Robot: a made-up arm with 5 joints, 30 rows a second.
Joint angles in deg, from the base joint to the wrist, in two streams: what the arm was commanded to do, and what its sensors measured. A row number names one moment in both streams.
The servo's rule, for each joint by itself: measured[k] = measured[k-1] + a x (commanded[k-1-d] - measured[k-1]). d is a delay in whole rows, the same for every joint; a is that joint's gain. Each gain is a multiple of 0.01, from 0.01 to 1. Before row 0 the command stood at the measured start. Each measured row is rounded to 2 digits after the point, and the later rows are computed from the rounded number. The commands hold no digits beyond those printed.
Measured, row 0:
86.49 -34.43 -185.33 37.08 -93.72
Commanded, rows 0 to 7:
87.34 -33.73 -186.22 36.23 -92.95
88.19 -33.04 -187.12 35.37 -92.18
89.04 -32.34 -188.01 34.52 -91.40
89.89 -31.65 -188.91 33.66 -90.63
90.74 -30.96 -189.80 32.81 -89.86
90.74 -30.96 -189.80 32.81 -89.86
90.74 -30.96 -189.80 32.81 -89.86
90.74 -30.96 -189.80 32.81 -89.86
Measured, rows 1 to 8:
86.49 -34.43 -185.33 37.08 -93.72
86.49 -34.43 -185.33 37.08 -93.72
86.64 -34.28 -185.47 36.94 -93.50
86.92 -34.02 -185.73 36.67 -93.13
87.30 -33.67 -186.09 36.30 -92.65
87.77 -33.25 -186.54 35.85 -92.08
88.30 -32.77 -187.06 35.33 -91.46
88.74 -32.39 -187.50 34.90 -91.01
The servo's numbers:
d 2
a 0.18 0.21 0.16 0.17 0.28

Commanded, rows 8 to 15:
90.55 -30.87 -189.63 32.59 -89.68
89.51 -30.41 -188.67 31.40 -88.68
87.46 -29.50 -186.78 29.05 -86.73
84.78 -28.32 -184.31 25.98 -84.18
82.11 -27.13 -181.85 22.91 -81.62
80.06 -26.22 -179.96 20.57 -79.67
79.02 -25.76 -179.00 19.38 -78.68
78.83 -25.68 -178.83 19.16 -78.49
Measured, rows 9 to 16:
89.10 -32.09 -187.87 34.54 -90.69
89.40 -31.85 -188.18 34.25 -90.46
89.61 -31.64 -188.41 33.97 -90.24
89.59 -31.38 -188.45 33.53 -89.80
89.21 -30.99 -188.18 32.77 -88.94
88.41 -30.43 -187.56 31.62 -87.61
87.28 -29.74 -186.65 30.14 -85.93
85.98 -29.00 -185.58 28.51 -84.18

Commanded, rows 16 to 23:
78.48 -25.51 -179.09 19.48 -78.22
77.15 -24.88 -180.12 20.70 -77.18
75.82 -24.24 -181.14 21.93 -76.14
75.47 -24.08 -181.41 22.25 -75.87
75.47 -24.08 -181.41 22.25 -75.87
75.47 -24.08 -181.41 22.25 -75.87
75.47 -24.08 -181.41 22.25 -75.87
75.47 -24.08 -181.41 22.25 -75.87
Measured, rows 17 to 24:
84.73 -28.32 -184.53 26.96 -82.64
83.67 -27.77 -183.62 25.63 -81.48
82.74 -27.30 -182.90 24.58 -80.57
81.73 -26.79 -182.46 23.92 -79.62
80.67 -26.25 -182.25 23.58 -78.65
79.73 -25.79 -182.12 23.35 -77.87
78.96 -25.43 -182.01 23.16 -77.31
78.33 -25.15 -181.91 23.01 -76.91

